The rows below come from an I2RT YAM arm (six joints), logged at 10 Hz.
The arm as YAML. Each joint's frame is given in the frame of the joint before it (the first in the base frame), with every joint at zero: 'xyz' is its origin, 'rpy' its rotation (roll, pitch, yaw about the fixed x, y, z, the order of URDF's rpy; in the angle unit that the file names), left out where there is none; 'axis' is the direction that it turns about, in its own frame. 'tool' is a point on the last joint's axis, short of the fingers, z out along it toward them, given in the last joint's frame.
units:
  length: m
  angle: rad
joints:
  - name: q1
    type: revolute
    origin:
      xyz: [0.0, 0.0, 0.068]
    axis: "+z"
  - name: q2
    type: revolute
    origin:
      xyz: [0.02, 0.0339, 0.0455]
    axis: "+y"
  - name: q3
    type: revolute
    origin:
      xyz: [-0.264, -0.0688, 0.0]
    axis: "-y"
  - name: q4
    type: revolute
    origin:
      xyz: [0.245, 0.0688, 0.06]
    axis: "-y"
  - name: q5
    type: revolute
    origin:
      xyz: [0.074, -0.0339, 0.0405]
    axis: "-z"
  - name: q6
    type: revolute
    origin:
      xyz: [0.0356, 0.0, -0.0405]
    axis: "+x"
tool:
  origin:
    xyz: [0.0, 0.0, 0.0]
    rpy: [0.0, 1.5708, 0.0]
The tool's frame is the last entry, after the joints.
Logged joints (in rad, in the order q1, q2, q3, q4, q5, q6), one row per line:
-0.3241, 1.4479, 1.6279, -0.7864, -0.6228, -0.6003
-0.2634, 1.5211, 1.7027, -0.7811, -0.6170, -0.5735
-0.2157, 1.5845, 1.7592, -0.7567, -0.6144, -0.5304
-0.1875, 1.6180, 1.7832, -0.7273, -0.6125, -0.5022
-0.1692, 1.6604, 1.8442, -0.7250, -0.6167, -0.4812
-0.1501, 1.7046, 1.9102, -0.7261, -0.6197, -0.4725
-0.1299, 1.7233, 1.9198, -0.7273, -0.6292, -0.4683
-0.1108, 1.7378, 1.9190, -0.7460, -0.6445, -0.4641
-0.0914, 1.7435, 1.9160, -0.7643, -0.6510, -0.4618
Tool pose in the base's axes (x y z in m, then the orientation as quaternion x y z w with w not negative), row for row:
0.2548, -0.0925, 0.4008, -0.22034, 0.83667, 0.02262, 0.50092
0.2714, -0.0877, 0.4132, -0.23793, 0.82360, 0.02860, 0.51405
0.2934, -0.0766, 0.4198, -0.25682, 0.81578, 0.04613, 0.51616
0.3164, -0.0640, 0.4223, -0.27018, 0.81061, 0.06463, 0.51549
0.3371, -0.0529, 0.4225, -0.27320, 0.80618, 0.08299, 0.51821
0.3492, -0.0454, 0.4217, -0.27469, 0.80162, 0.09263, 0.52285
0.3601, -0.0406, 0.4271, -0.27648, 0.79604, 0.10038, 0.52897
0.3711, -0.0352, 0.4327, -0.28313, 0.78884, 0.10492, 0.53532
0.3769, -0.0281, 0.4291, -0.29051, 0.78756, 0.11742, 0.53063
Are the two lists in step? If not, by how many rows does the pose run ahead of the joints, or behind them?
The pose runs 2 rows behind the joints: the pose in row i belongs to the joints in row i - 2.
